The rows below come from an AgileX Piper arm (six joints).
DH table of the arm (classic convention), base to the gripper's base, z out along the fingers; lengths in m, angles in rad. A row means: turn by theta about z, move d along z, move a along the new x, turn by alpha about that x. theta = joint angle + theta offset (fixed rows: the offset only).
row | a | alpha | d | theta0
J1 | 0 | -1.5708 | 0.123 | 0
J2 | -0.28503 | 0 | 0 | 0.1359
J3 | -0.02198 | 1.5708 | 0 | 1.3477
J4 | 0 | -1.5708 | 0.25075 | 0
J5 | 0 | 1.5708 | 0 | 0
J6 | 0 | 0 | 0.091 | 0
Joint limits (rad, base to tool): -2.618..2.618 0..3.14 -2.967..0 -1.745..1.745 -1.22..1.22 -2.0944..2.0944
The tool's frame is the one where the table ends.
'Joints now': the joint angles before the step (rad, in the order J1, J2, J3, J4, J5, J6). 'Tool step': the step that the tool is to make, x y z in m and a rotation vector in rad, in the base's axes. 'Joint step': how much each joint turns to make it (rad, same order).
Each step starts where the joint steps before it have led.
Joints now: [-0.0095 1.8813 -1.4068 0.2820 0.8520 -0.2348]
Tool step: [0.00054 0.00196 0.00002 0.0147 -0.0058 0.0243]
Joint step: [0.0000 0.0023 -0.0016 0.0295 0.0021 -0.0381]
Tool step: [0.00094 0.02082 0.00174 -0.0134 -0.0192 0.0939]
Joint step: [0.0522 0.0043 -0.0124 0.0024 0.0001 -0.0468]
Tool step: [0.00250 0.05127 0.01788 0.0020 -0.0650 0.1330]
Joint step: [0.1266 0.0043 -0.0715 -0.0038 0.0036 -0.0046]
